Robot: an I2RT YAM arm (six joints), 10 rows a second.
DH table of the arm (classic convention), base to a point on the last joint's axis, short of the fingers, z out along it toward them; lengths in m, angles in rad. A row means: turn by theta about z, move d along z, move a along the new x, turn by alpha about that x. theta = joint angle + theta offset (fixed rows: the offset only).
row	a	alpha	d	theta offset
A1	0.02	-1.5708	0.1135	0
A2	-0.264	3.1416	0	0
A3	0.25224	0	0	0.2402
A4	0.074	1.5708	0	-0.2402
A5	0	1.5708	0	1.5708
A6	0	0	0.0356	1.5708
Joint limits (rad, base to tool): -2.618..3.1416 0..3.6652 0..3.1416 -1.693..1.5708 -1.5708..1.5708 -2.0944..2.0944
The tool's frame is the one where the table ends.
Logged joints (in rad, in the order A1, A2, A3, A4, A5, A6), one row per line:
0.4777 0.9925 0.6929 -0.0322 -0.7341 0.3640
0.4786 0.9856 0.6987 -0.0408 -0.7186 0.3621
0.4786 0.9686 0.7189 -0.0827 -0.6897 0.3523
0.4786 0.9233 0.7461 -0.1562 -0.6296 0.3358
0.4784 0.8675 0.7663 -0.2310 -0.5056 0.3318
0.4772 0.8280 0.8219 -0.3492 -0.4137 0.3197
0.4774 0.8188 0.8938 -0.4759 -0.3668 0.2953
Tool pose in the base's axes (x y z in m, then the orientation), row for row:
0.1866 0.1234 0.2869 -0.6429 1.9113 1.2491
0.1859 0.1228 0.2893 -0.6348 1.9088 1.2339
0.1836 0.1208 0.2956 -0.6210 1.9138 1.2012
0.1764 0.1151 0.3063 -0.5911 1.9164 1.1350
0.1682 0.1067 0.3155 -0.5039 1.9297 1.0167
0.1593 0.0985 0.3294 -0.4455 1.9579 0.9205
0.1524 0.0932 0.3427 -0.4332 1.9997 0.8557
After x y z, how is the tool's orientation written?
As a rotation vector, in radians.
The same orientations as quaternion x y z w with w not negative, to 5 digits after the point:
-0.25121 0.74684 0.48809 0.37535
-0.24871 0.74785 0.48343 0.38098
-0.24418 0.75251 0.47231 0.38862
-0.23436 0.75983 0.45001 0.40648
-0.20254 0.77563 0.40866 0.43631
-0.18015 0.79172 0.37223 0.44963
-0.17486 0.80717 0.34540 0.44564

